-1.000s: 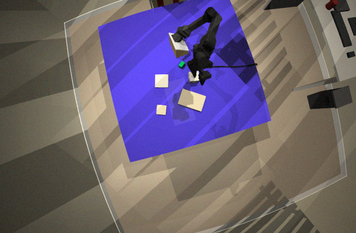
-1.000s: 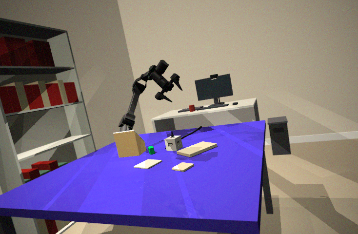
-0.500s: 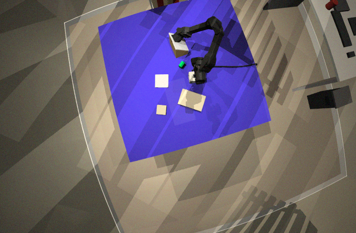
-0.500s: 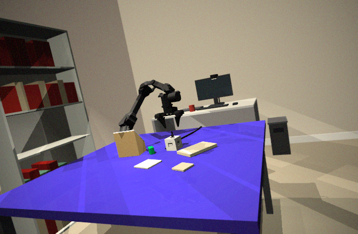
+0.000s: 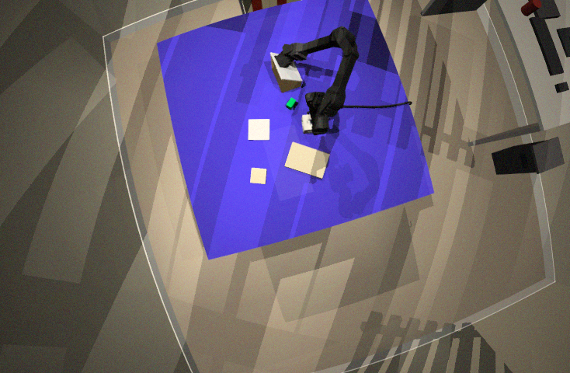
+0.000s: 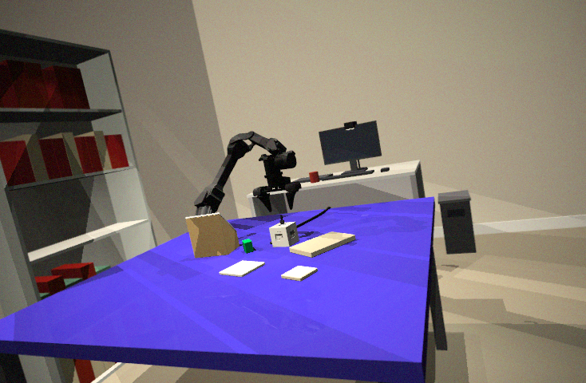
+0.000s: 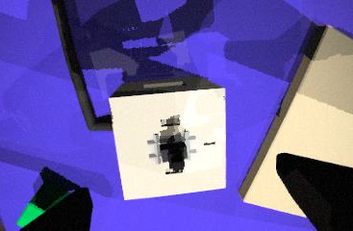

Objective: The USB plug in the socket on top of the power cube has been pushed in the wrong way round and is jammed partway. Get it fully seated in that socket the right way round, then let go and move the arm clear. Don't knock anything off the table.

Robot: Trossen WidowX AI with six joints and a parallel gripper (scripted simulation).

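Right now the dark USB plug is 4 cm below my gripper tip. From my gripper tip the other things lie so: large flat tan board: 15 cm ahead, 10 cm to the right, 12 cm below; then small green block: 15 cm behind, 4 cm to the right, 11 cm below; then USB socket: 1 cm to the right, 6 cm below.
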